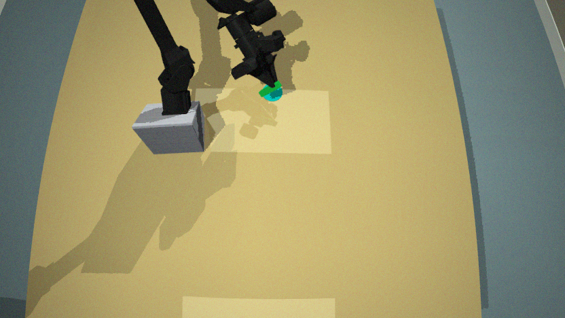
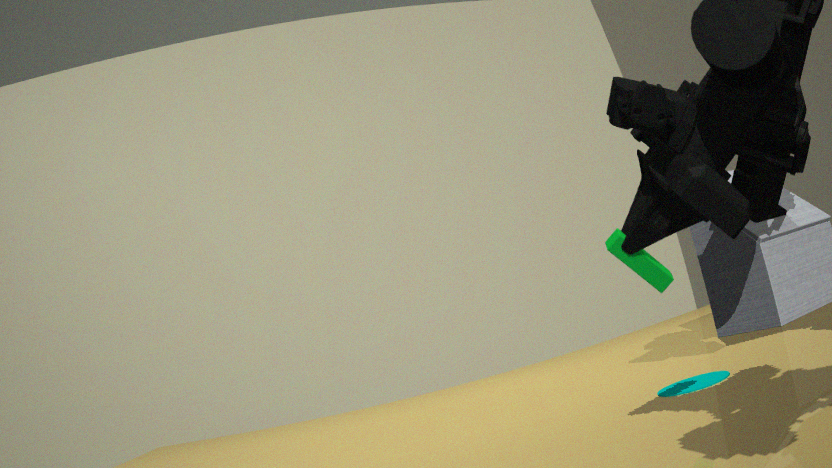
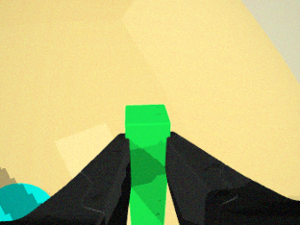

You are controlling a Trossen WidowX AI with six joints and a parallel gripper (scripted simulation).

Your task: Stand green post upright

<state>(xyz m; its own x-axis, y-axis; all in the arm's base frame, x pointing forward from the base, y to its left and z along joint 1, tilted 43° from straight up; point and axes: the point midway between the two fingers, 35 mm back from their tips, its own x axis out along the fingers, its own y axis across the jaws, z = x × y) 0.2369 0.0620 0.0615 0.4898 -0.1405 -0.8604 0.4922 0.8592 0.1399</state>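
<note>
Now: gripper tip 12 cm above the cyan circle and 5 cm to the right of it. Round my gripper tip: green post (1 cm below, 1 cm behind).
</note>
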